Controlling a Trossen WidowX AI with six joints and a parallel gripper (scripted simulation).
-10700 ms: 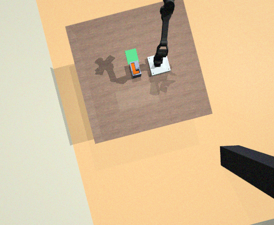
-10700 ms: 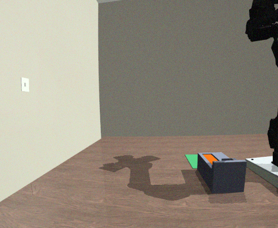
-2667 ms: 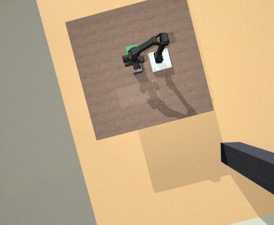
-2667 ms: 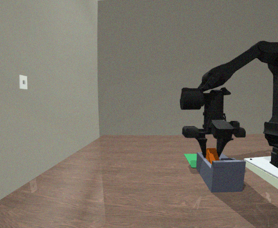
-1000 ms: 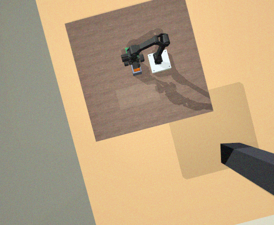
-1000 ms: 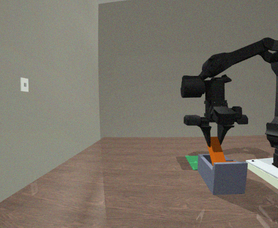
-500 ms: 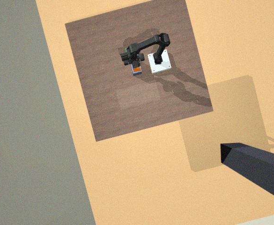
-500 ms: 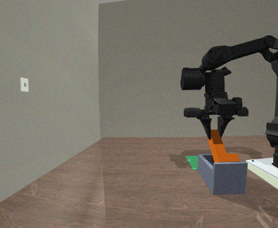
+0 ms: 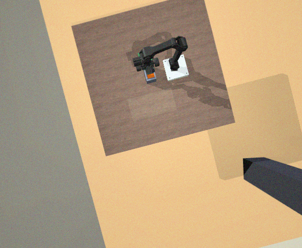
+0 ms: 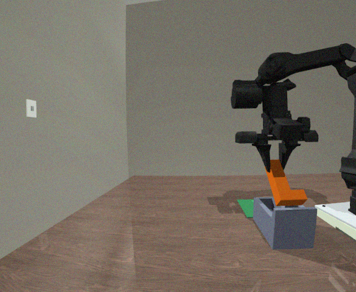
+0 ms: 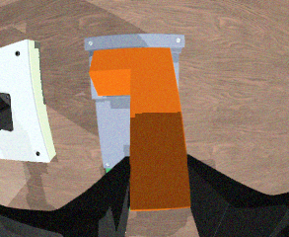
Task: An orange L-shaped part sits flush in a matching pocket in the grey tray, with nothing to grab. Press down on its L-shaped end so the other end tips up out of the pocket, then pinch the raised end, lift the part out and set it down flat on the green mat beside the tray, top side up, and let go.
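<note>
My gripper tip is now 17 cm above the green mat, 15 cm to the left of it and 1 cm short of it. Round my gripper tip: orange L-shaped part (3 cm to the left, 3 cm below, 2 cm behind).
</note>
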